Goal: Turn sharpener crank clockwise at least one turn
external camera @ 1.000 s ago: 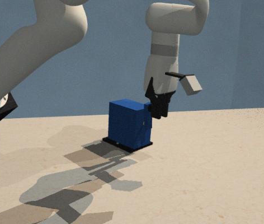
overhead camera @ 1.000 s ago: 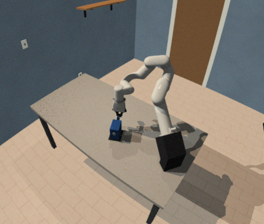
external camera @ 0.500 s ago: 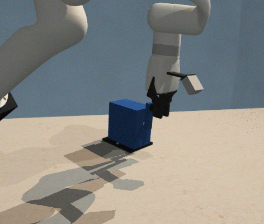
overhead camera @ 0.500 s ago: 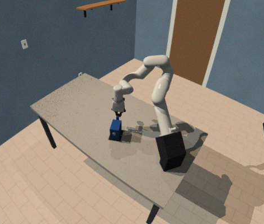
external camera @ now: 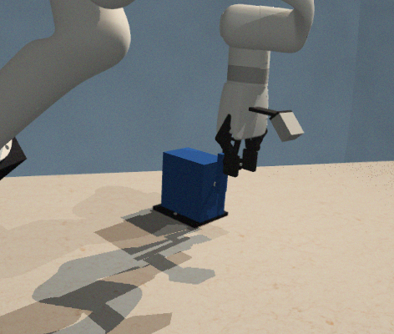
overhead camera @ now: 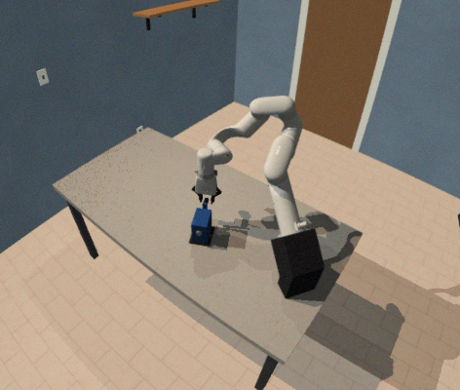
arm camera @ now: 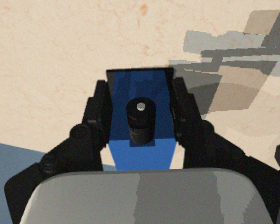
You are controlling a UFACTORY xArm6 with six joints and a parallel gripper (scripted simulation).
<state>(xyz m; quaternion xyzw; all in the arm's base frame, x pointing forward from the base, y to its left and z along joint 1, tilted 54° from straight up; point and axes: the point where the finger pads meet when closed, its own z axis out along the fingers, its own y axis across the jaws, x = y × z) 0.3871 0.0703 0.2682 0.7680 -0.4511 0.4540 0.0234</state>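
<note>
Right now the crank is 10 mm behind my hand, 20 mm to the left of it and 10 mm below it.
</note>
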